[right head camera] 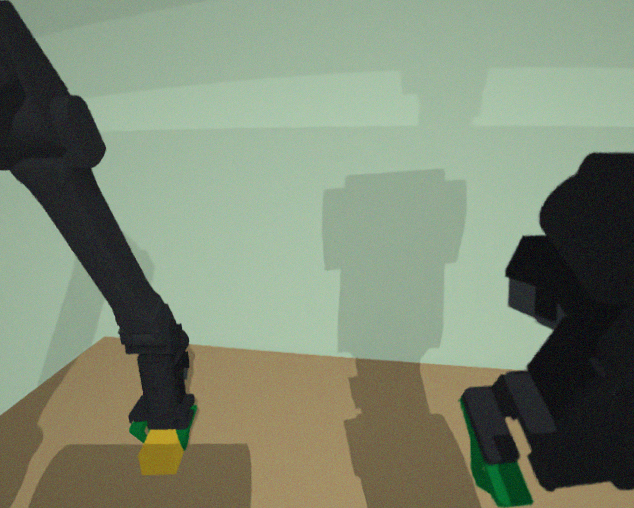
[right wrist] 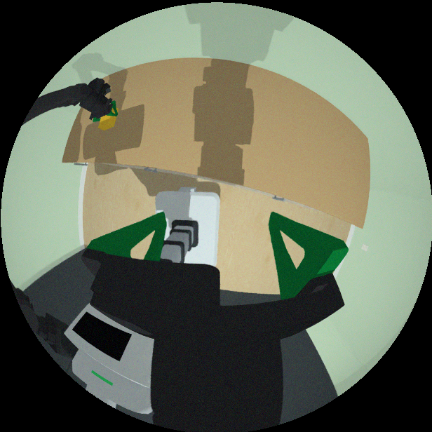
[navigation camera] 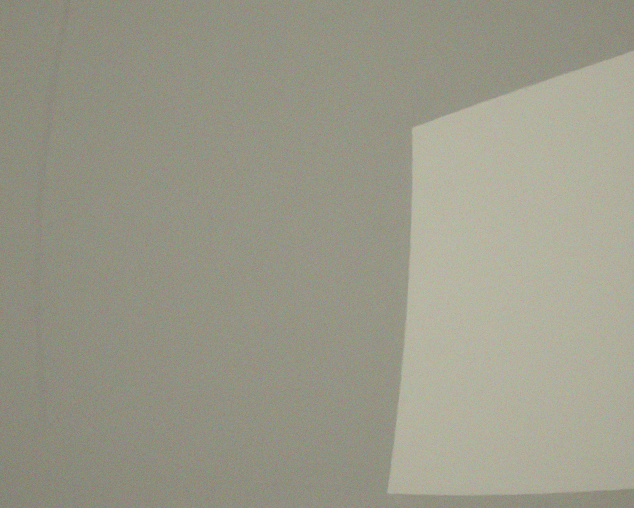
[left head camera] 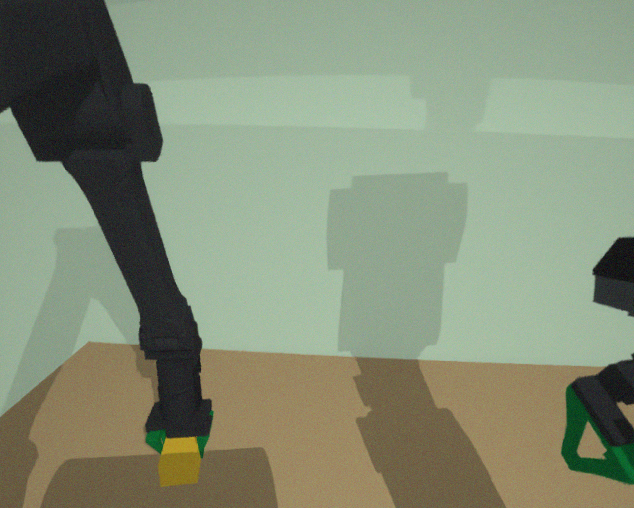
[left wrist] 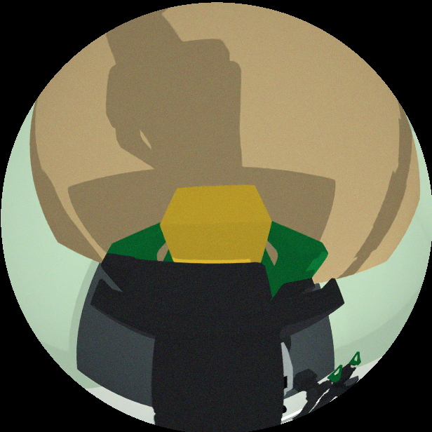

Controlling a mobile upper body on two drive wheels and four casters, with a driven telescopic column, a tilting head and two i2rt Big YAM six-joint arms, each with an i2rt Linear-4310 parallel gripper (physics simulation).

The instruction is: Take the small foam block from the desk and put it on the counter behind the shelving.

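Places are measured from the left arm's base along level axes (x ahead, y right, z down), in metres.
Where they show: right gripper, fingertip midpoint: (right head camera: pixel 535 470) (left head camera: pixel 614 451).
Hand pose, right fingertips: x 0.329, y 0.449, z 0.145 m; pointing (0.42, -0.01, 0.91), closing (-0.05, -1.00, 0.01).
Note:
After its pixels a point has its place.
A yellow foam block (left head camera: pixel 179 468) @[x 0.613, y 0.006, z 0.431 m] (right head camera: pixel 160 454) @[x 0.614, y 0.011, z 0.422 m] (left wrist: pixel 216 225) (right wrist: pixel 107 123) is held between the green fingers of my left gripper (left head camera: pixel 179 443) (right head camera: pixel 162 434). The block hangs over the brown counter top (left head camera: pixel 312 423) @[x 0.763, y 0.247, z 0.495 m] (right head camera: pixel 296 423) @[x 0.761, y 0.241, z 0.495 m] (left wrist: pixel 310 100) (right wrist: pixel 310 130), toward the left of both head views; its height above the surface is hard to tell. My right gripper (right wrist: pixel 217 217) is open and empty, off to the right, in front of the counter in the right wrist view. The shelving does not show in these views.
A pale green wall (left head camera: pixel 264 211) @[x 1.062, y 0.150, z 0.091 m] (right head camera: pixel 238 211) @[x 1.073, y 0.090, z 0.091 m] stands behind the counter, with shadows of the robot on it. The counter's front with small handles (right wrist: pixel 278 198) and the robot's white base (right wrist: pixel 204 215) show in the right wrist view.

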